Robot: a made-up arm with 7 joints. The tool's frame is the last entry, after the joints.
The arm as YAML. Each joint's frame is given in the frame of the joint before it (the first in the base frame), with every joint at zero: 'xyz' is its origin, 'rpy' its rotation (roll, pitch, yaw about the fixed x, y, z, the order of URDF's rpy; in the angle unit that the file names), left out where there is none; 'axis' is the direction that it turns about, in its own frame. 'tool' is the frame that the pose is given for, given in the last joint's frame.
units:
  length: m
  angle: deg
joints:
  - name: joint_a
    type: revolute
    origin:
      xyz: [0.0, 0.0, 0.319]
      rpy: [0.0, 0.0, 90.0]
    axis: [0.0, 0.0, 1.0]
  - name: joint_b
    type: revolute
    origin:
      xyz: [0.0, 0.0, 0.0]
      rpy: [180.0, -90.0, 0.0]
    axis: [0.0, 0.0, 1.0]
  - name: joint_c
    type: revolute
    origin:
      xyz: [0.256, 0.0, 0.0]
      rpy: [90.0, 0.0, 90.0]
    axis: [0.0, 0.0, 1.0]
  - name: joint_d
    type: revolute
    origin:
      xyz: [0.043, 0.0, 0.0]
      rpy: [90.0, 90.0, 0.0]
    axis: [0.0, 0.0, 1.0]
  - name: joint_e
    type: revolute
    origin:
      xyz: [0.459, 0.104, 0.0]
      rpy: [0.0, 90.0, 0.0]
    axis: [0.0, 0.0, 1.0]
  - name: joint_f
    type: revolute
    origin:
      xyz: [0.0, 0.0, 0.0]
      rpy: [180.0, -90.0, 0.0]
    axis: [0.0, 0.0, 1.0]
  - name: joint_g
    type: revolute
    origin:
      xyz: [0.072, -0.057, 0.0]
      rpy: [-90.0, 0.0, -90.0]
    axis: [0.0, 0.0, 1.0]
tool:
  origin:
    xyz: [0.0, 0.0, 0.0]
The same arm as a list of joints. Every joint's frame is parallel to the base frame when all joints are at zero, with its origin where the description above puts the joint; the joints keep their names.
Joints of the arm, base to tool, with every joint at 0 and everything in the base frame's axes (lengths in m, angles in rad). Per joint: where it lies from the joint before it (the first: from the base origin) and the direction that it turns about. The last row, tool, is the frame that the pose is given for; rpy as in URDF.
joint_a: origin 0 0 0.319 axis +z
joint_b: origin 0 0 0 axis +y
joint_c: origin 0 0 0.256 axis +z
joint_d: origin 0.043 0 0 axis -y
joint_e: origin 0.104 0 -0.459 axis -z
joint_f: origin 0 0 0 axis +y
joint_g: origin 0.057 0 -0.072 axis -z
tool: origin 0 0 0 rpy 3.1416 0 0

